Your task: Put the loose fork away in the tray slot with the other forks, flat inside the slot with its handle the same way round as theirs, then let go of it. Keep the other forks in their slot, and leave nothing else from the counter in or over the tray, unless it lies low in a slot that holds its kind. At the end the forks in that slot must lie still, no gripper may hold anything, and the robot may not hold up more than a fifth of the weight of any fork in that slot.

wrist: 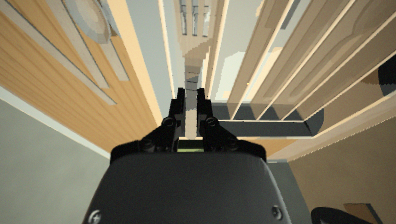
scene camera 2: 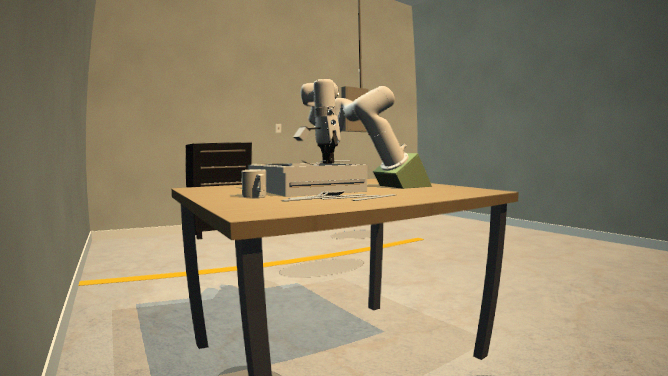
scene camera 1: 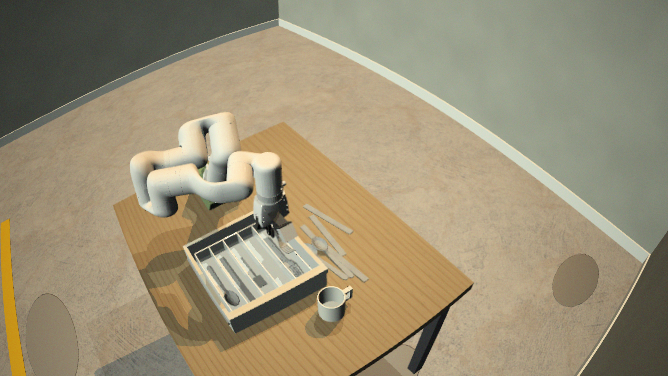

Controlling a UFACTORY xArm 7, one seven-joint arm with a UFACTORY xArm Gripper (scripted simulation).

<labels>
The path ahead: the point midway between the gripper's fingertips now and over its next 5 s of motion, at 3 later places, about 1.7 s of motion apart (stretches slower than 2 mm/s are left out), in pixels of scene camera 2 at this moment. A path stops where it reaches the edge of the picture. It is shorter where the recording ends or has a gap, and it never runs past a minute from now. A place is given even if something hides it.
My gripper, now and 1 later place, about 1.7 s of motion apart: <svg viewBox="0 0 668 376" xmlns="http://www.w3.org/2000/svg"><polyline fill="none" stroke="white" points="328,163 328,178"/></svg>
</labels>
